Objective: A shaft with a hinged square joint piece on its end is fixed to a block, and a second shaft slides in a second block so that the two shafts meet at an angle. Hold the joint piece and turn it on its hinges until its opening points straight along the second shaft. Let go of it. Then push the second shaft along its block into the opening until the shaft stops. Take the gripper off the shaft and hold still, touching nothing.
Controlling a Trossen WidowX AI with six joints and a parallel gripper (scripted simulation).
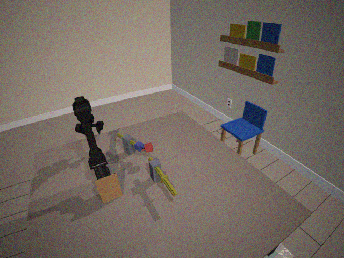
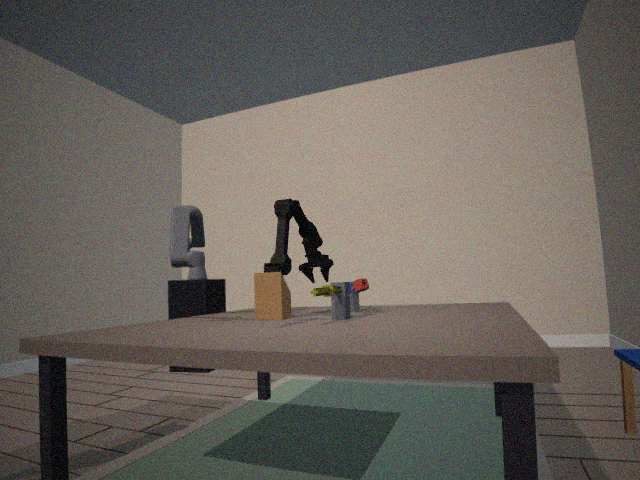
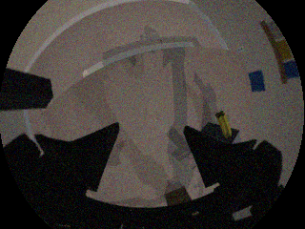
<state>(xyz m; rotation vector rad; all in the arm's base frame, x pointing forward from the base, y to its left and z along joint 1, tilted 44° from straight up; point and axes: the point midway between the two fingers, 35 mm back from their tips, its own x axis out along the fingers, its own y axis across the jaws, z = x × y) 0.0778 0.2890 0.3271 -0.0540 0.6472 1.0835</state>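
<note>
My gripper tip is now 240 mm short of the red joint piece, 340 mm to the left of it and 20 mm above it.
</note>
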